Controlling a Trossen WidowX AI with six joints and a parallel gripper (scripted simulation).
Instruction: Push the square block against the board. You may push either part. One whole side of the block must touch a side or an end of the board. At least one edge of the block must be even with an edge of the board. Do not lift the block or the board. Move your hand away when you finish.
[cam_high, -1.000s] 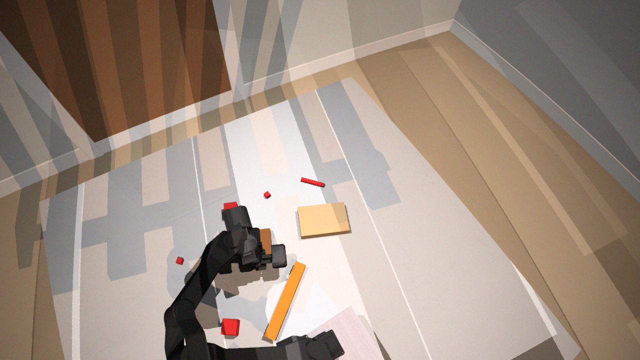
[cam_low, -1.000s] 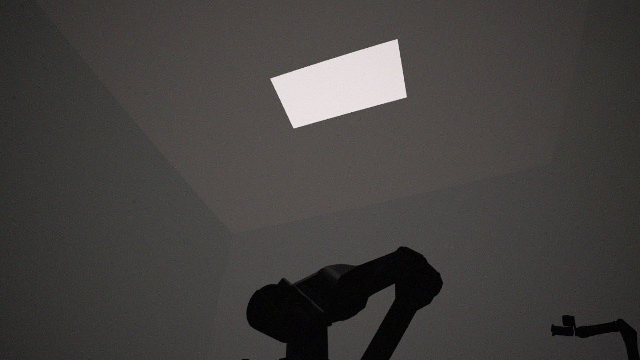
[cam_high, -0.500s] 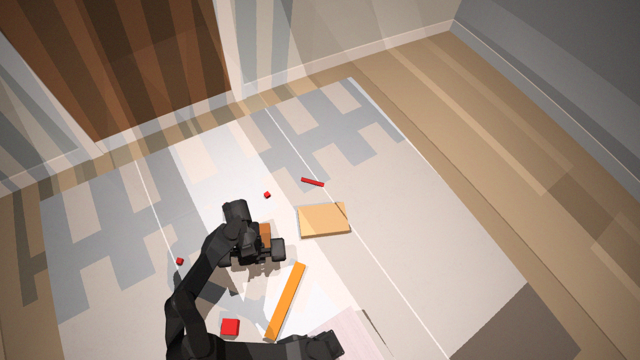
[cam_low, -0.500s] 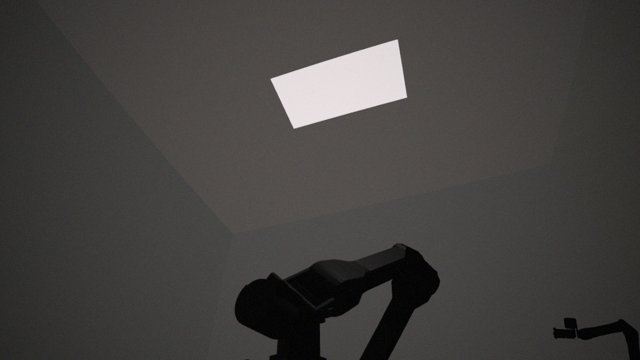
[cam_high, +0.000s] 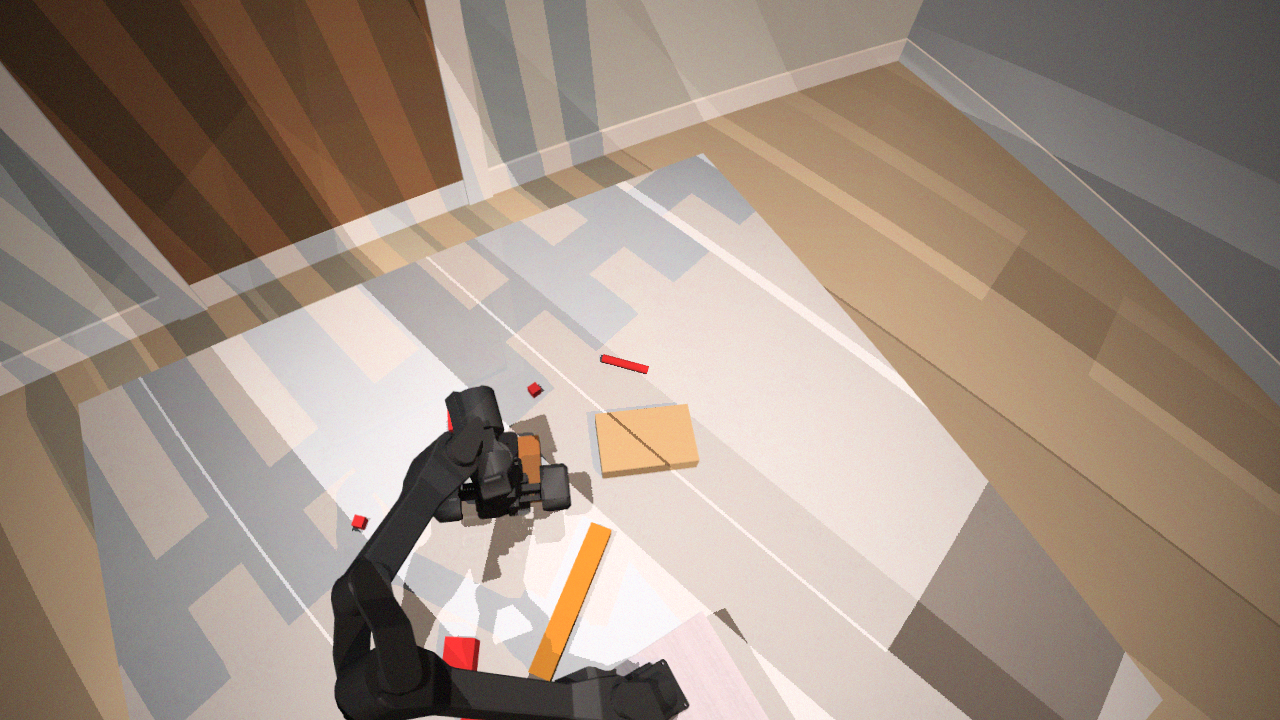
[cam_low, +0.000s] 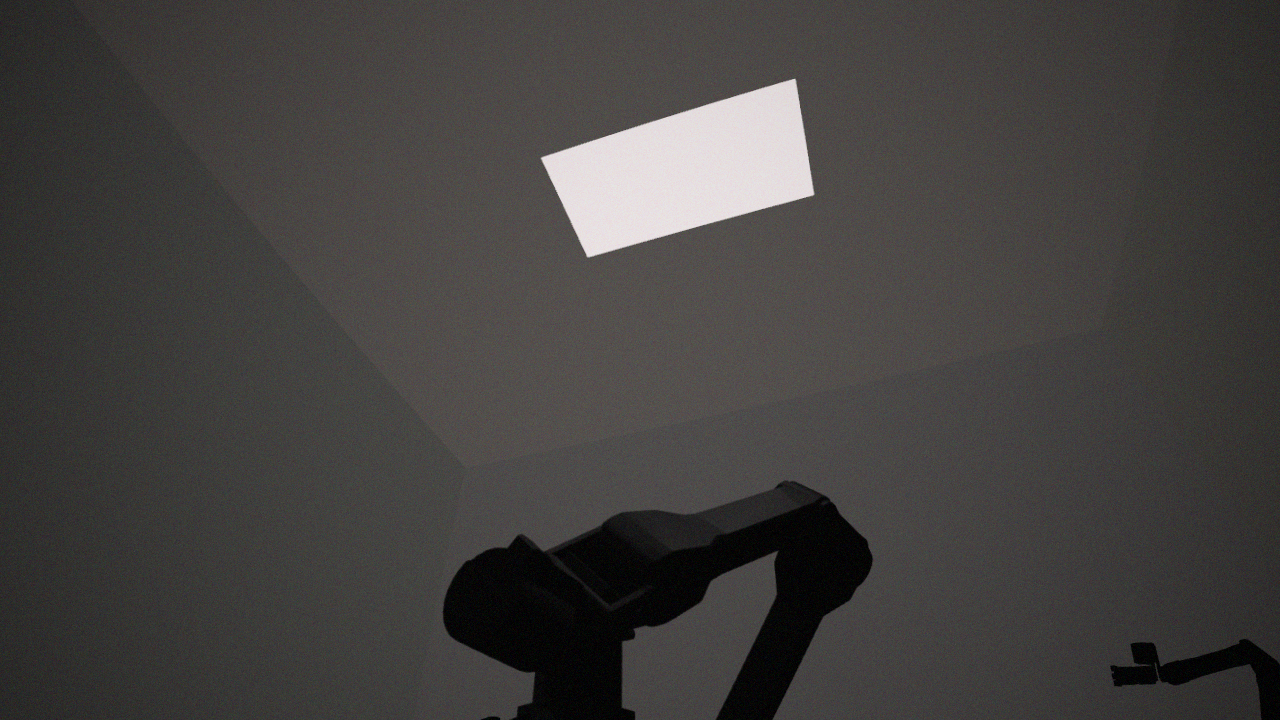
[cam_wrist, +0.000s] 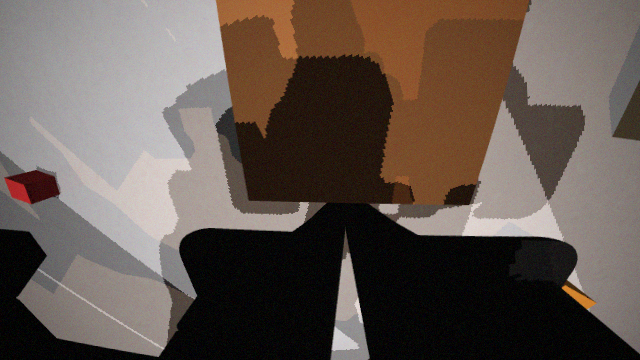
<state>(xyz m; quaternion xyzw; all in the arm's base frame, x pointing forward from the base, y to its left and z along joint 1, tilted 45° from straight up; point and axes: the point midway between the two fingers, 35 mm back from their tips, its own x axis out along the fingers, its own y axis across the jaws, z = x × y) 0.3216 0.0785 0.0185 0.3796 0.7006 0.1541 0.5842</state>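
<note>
My gripper tip is 50 mm short of the square orange block, 20 mm to the left of it and 10 mm below it. From my gripper tip the other things lie so: long orange bar 160 mm behind, 20 mm to the right, 10 mm above; then thin red bar 280 mm to the right, 150 mm ahead; then tan board 240 mm to the right, 10 mm above.
</note>
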